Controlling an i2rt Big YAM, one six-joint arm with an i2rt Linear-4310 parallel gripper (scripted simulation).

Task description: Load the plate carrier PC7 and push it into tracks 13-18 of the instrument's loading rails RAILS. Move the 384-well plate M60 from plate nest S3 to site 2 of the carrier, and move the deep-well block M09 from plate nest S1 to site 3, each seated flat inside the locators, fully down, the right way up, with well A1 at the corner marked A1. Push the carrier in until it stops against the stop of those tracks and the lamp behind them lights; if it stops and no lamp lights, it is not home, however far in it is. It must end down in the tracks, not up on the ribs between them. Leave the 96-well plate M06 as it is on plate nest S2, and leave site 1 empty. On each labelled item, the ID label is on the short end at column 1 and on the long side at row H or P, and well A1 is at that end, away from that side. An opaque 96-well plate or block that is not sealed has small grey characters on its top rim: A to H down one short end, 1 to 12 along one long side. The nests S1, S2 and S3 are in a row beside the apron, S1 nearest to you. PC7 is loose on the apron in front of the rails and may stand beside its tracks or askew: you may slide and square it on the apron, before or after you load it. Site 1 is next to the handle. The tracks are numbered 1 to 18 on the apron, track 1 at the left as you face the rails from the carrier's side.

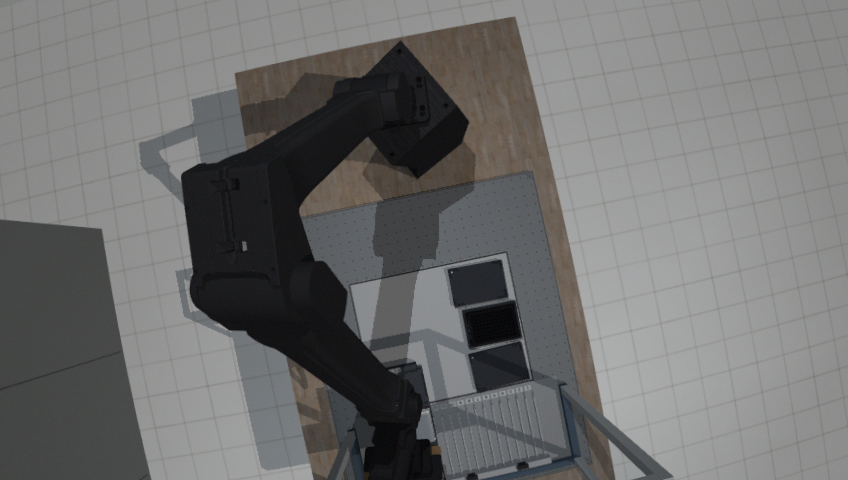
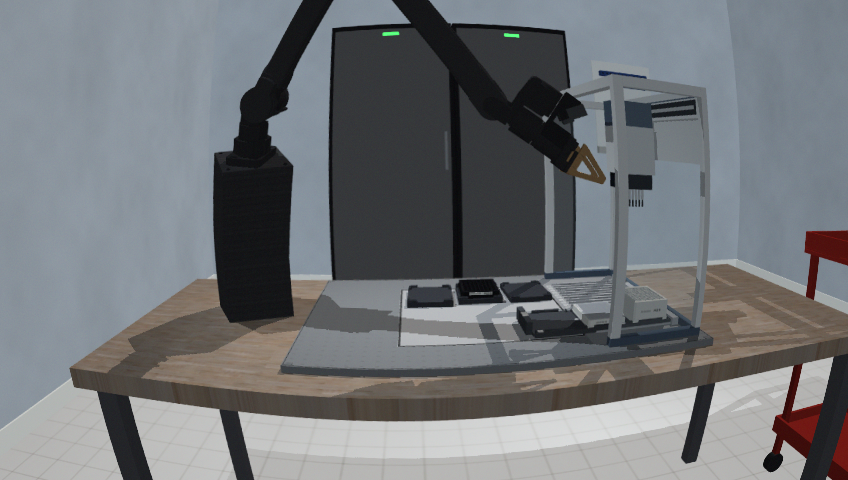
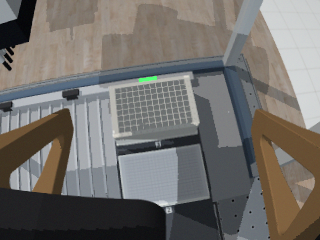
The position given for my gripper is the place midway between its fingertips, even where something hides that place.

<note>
I see my gripper point(image 2: 600, 180), a carrier PC7 point(image 2: 549, 322) and a black 96-well plate M06 point(image 1: 503, 325).
My gripper also shows in image 3 point(image 3: 162, 119). Image 3 misses the black 96-well plate M06: it is out of frame.
</note>
